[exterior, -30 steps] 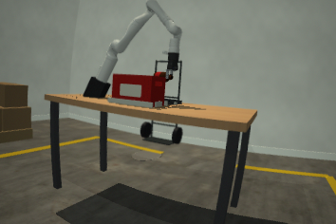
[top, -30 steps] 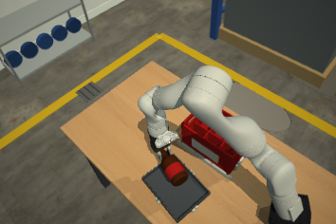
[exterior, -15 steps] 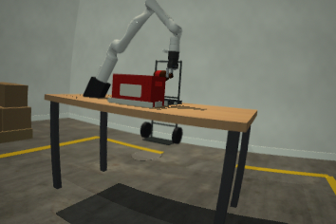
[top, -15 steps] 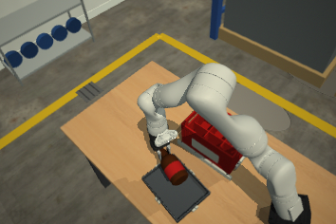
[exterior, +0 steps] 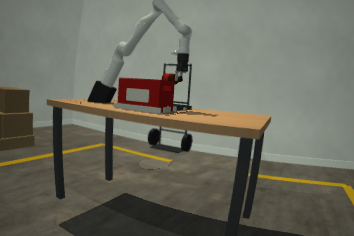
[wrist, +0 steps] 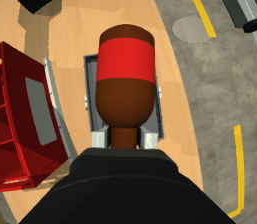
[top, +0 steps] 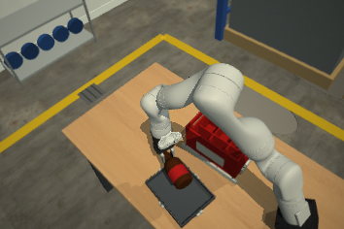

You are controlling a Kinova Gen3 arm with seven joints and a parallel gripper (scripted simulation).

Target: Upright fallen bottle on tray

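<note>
Now: the bottle 5 cm behind my hand, 1 cm to the left of it and 1 cm below it. From my hand the other things lie so: tray (7 cm behind, 19 cm below); then red crate (3 cm behind, 28 cm to the right, 12 cm below).
</note>
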